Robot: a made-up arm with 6 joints. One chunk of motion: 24 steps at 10 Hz.
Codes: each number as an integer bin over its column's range. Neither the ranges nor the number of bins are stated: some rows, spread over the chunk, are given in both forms.
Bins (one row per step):
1: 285 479 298 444 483 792
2: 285 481 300 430 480 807
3: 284 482 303 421 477 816
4: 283 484 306 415 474 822
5: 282 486 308 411 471 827
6: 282 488 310 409 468 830
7: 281 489 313 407 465 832
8: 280 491 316 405 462 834
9: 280 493 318 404 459 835
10: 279 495 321 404 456 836
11: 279 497 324 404 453 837
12: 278 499 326 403 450 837
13: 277 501 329 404 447 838
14: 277 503 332 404 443 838
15: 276 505 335 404 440 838
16: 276 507 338 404 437 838
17: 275 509 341 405 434 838
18: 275 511 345 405 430 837
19: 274 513 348 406 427 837
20: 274 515 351 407 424 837
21: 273 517 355 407 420 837
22: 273 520 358 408 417 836
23: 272 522 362 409 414 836
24: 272 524 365 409 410 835
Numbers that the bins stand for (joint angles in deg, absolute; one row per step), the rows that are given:
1: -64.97 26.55 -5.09 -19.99 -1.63 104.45
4: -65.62 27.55 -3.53 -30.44 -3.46 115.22
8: -66.58 28.95 -1.59 -34.04 -5.89 119.53
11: -66.91 30.15 -0.03 -34.40 -7.72 120.61
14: -67.55 31.36 1.52 -34.40 -9.75 120.96
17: -68.20 32.56 3.27 -34.04 -11.58 120.96
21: -68.84 34.16 5.99 -33.32 -14.42 120.61
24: -69.17 35.56 7.94 -32.60 -16.45 119.89
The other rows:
2: -64.97 26.95 -4.70 -25.03 -2.24 109.83
3: -65.29 27.15 -4.12 -28.27 -2.85 113.07
5: -65.94 27.95 -3.14 -31.88 -4.07 117.02
6: -65.94 28.35 -2.76 -32.60 -4.68 118.09
7: -66.26 28.55 -2.17 -33.32 -5.28 118.81
9: -66.58 29.35 -1.20 -34.40 -6.50 119.89
10: -66.91 29.75 -0.62 -34.40 -7.11 120.25
12: -67.23 30.55 0.36 -34.76 -8.33 120.61
13: -67.55 30.96 0.94 -34.40 -8.94 120.96
15: -67.88 31.76 2.11 -34.40 -10.36 120.96
16: -67.88 32.16 2.69 -34.40 -10.97 120.96
18: -68.20 32.96 4.05 -34.04 -12.39 120.61
19: -68.52 33.36 4.63 -33.68 -13.00 120.61
20: -68.52 33.76 5.22 -33.32 -13.61 120.61
22: -68.84 34.76 6.58 -32.96 -15.03 120.25
23: -69.17 35.16 7.36 -32.60 -15.64 120.25

